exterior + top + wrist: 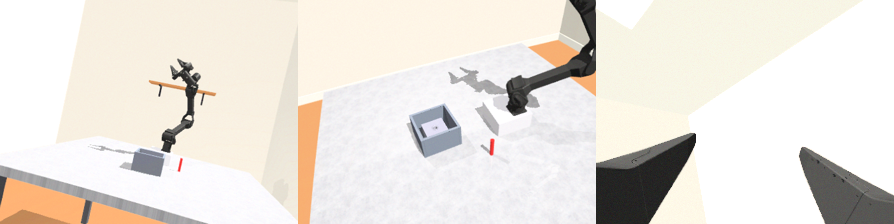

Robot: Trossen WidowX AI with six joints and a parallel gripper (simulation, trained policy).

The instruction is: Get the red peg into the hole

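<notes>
The red peg is 65 cm below my gripper tip, 22 cm ahead of it and 20 cm to the left of it. Also, from my gripper tip: grey box 66 cm below, 38 cm ahead, 3 cm to the left.
</notes>
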